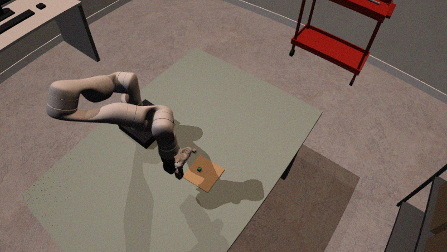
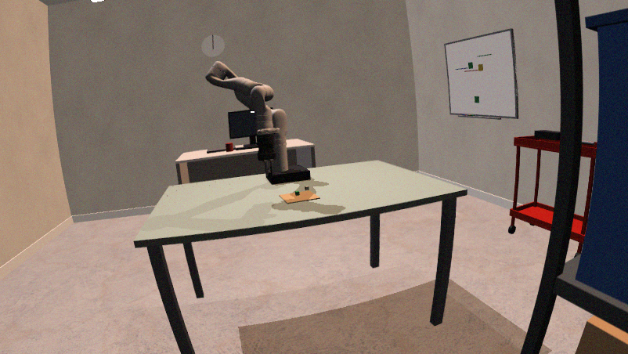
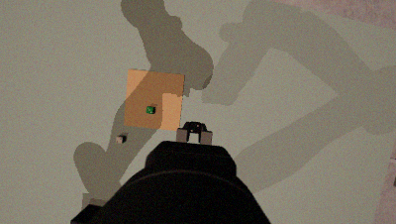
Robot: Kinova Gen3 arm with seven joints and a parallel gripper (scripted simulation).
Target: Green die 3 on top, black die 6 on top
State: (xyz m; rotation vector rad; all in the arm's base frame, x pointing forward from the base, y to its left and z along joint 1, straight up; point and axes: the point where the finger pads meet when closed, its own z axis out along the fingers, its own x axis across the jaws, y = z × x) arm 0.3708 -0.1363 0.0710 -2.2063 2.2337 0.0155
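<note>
The green die is 2 cm ahead of my hand, 11 cm to the left of it and 11 cm below it. From my hand the other things lie so: white die: 6 cm behind, 18 cm to the left, 11 cm below; then black die: 1 cm below; then orange mat: 4 cm ahead, 11 cm to the left, 12 cm below.
</note>
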